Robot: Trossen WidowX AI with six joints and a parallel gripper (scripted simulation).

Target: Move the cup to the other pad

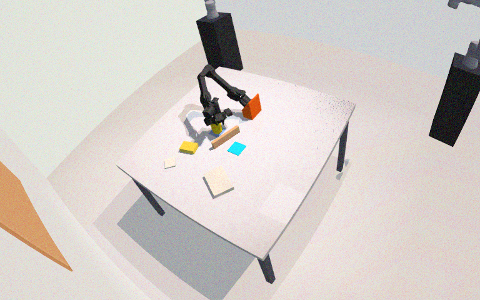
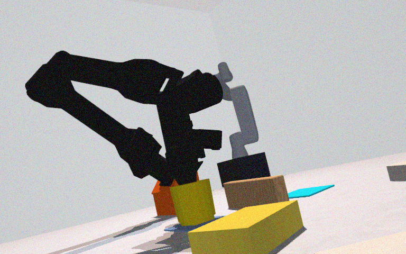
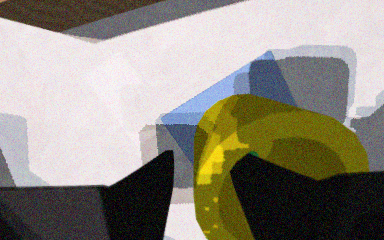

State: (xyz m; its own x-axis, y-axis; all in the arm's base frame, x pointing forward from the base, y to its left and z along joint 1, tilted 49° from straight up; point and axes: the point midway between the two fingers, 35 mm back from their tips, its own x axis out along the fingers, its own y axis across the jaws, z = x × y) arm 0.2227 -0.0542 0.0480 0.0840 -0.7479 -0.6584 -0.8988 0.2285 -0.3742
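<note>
Now: the cup 20 mm ahead of my gripper tip and 10 mm to the right of it. Also, from my gripper tip: cyan pad: 200 mm to the left, 80 mm ahead, 40 mm below; then light blue pad: 40 mm below, 30 mm ahead, 20 mm to the right; then wooden bar: 90 mm to the left, 50 mm ahead, 20 mm below.
</note>
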